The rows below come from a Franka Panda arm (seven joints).
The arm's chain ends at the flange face. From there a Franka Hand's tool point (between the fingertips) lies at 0.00 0.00 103.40 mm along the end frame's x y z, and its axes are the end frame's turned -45 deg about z.
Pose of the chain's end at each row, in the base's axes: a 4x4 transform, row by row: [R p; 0 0 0 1], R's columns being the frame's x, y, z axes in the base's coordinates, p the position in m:
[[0.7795 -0.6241 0.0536 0.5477], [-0.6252 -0.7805 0.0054 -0.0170], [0.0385 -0.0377 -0.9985 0.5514], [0 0 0 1]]
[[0.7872 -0.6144 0.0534 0.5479], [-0.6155 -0.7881 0.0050 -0.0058], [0.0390 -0.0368 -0.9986 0.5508], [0 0 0 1]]
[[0.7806 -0.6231 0.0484 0.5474], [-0.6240 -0.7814 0.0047 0.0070], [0.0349 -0.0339 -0.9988 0.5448], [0 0 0 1]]
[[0.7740 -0.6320 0.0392 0.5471], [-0.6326 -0.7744 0.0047 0.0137], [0.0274 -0.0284 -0.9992 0.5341], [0 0 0 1]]
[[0.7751 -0.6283 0.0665 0.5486], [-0.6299 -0.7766 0.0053 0.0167], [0.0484 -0.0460 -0.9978 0.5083], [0 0 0 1]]
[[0.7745 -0.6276 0.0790 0.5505], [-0.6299 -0.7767 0.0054 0.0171], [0.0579 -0.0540 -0.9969 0.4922], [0 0 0 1]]
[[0.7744 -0.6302 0.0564 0.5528], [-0.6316 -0.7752 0.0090 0.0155], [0.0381 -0.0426 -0.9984 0.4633], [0 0 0 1]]
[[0.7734 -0.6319 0.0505 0.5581], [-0.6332 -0.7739 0.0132 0.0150], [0.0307 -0.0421 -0.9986 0.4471], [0 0 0 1]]
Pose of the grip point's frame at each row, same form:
[[0.9925 0.1099 0.0536 0.5532], [0.1098 -0.9940 0.0054 -0.0164], [0.0539 0.0006 -0.9985 0.4482], [0 0 0 1]]
[[0.9911 0.1222 0.0534 0.5534], [0.1220 -0.9925 0.0050 -0.0053], [0.0536 0.0016 -0.9986 0.4475], [0 0 0 1]]
[[0.9926 0.1114 0.0484 0.5524], [0.1113 -0.9938 0.0047 0.0075], [0.0486 0.0007 -0.9988 0.4415], [0 0 0 1]]
[[0.9942 0.1004 0.0392 0.5512], [0.1003 -0.9949 0.0047 0.0142], [0.0395 -0.0007 -0.9992 0.4308], [0 0 0 1]]
[[0.9924 0.1038 0.0665 0.5555], [0.1037 -0.9945 0.0053 0.0172], [0.0668 0.0017 -0.9978 0.4051], [0 0 0 1]]
[[0.9914 0.1039 0.0790 0.5587], [0.1038 -0.9946 0.0054 0.0177], [0.0791 0.0028 -0.9969 0.3891], [0 0 0 1]]
[[0.9932 0.1020 0.0564 0.5586], [0.1015 -0.9948 0.0090 0.0164], [0.0571 -0.0032 -0.9984 0.3601], [0 0 0 1]]
[[0.9937 0.1001 0.0505 0.5633], [0.0995 -0.9950 0.0132 0.0164], [0.0515 -0.0081 -0.9986 0.3438], [0 0 0 1]]

